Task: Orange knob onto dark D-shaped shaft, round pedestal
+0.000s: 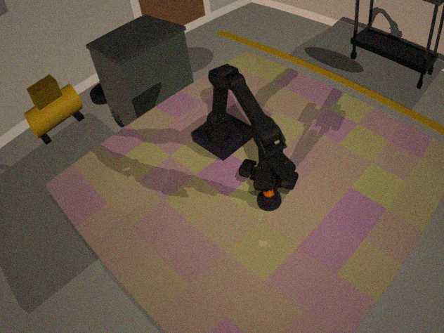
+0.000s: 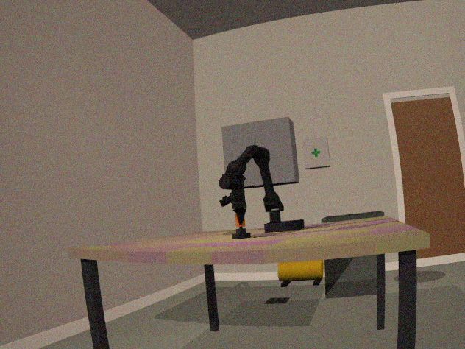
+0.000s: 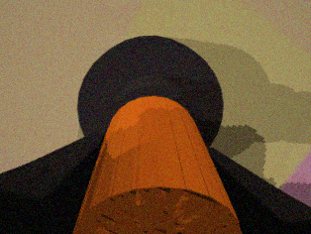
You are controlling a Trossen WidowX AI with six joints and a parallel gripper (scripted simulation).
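Right now my gripper tip is 3 cm above the D-shaped shaft. From my gripper tip the other things lie so: orange knob (2 cm above).
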